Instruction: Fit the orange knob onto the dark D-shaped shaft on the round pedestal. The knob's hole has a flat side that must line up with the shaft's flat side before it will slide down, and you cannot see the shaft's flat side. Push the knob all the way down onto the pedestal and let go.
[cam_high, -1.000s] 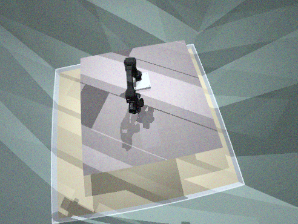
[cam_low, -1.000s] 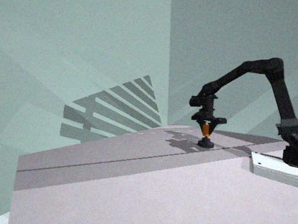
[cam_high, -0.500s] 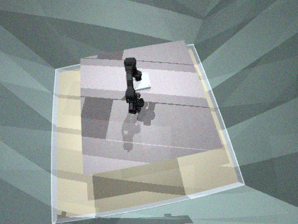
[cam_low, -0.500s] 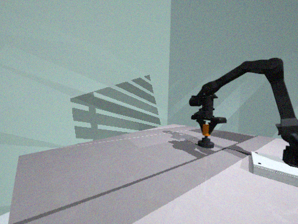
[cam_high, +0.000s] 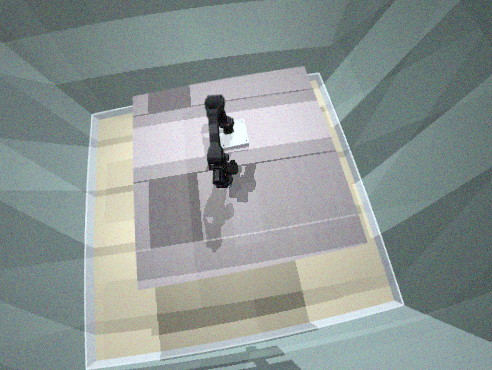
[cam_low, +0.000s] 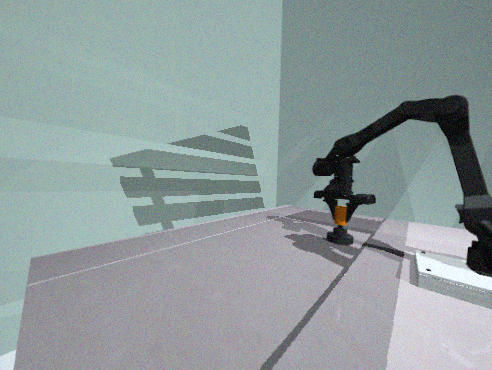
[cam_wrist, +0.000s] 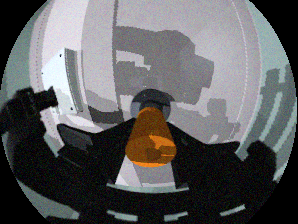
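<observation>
My gripper tip is now 20 mm below the orange knob. Also, from my gripper tip: dark round pedestal (40 mm below).
</observation>
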